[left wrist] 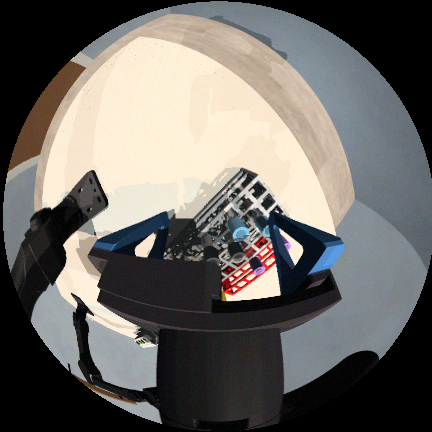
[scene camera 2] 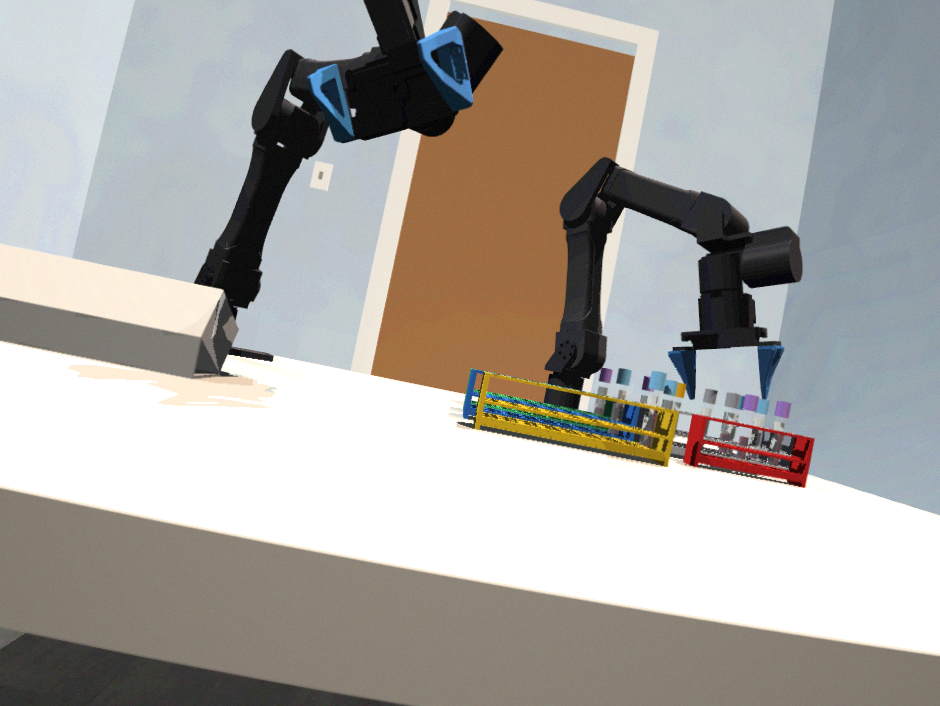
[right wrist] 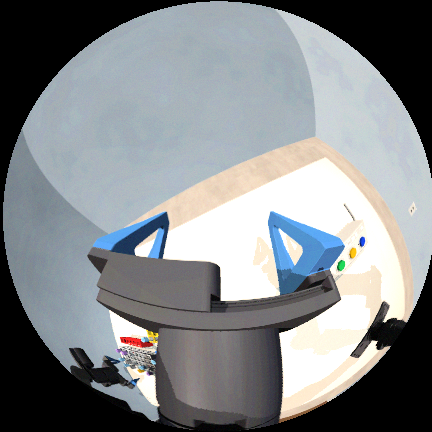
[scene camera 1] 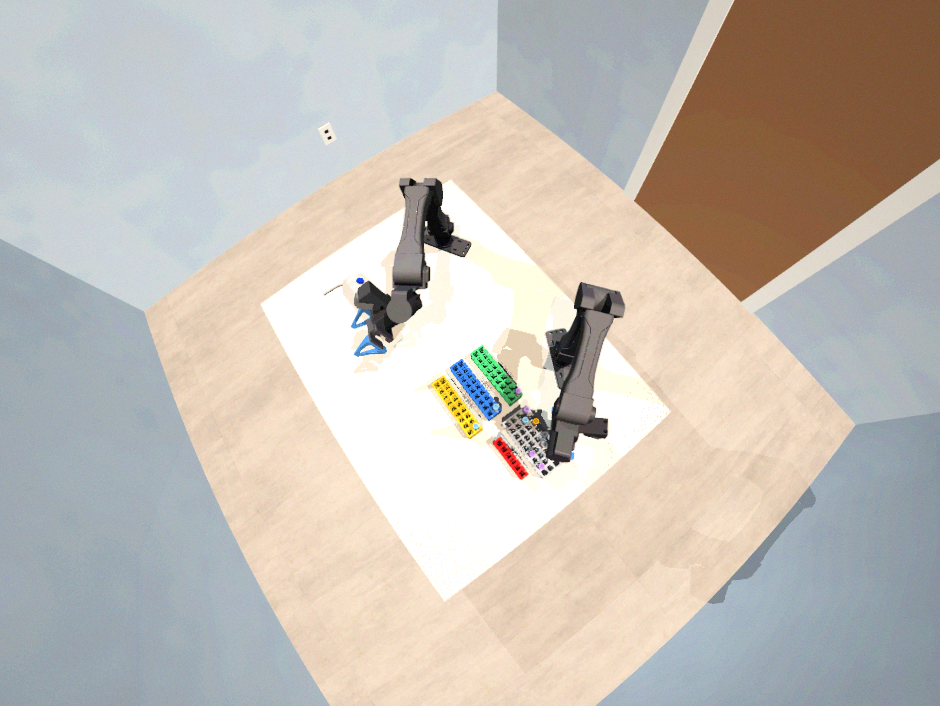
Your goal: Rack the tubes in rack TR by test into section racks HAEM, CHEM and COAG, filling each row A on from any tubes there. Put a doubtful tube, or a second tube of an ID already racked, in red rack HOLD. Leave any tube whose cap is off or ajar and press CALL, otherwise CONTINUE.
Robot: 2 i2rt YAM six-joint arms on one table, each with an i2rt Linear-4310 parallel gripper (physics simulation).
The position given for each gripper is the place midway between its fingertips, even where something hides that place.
The left gripper [scene camera 2: 726, 399] is open, holding nothing. The right gripper [scene camera 2: 363, 68] is open and holds nothing.
